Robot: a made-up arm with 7 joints. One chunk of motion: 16 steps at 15 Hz.
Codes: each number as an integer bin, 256 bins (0 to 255) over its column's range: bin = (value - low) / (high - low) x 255, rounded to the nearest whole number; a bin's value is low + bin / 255 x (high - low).
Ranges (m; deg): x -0.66..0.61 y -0.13..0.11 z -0.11..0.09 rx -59..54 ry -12..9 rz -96..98
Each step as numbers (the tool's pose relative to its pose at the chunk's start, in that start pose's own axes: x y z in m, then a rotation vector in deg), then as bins.
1 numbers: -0.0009 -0.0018 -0.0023 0.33 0.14 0.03
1 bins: 132 136 137 134 147 126
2 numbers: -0.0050 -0.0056 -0.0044 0.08 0.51 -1.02
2 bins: 132 132 135 133 152 125
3 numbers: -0.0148 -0.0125 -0.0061 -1.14 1.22 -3.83
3 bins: 130 125 132 131 161 121
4 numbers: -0.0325 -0.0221 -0.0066 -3.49 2.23 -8.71
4 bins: 126 115 132 125 173 115
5 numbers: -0.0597 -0.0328 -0.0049 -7.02 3.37 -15.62
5 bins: 121 103 134 117 187 106
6 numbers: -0.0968 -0.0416 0.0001 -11.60 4.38 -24.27
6 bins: 113 94 140 107 199 94
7 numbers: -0.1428 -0.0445 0.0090 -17.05 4.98 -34.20
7 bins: 104 91 152 95 206 81
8 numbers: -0.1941 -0.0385 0.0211 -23.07 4.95 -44.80
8 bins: 94 97 167 81 206 67
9 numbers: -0.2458 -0.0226 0.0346 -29.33 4.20 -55.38
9 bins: 83 114 184 67 197 53
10 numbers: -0.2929 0.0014 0.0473 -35.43 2.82 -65.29
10 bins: 74 140 201 53 180 40
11 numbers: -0.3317 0.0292 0.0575 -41.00 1.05 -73.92
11 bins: 66 169 214 41 158 29
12 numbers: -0.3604 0.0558 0.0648 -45.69 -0.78 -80.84
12 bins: 60 197 223 30 136 20
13 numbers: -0.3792 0.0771 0.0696 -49.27 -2.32 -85.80
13 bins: 56 220 229 22 118 13
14 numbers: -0.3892 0.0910 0.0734 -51.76 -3.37 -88.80
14 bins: 54 235 234 16 105 9
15 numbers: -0.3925 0.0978 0.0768 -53.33 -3.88 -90.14
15 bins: 54 242 238 13 99 8
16 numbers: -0.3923 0.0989 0.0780 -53.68 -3.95 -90.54
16 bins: 54 243 240 12 98 7
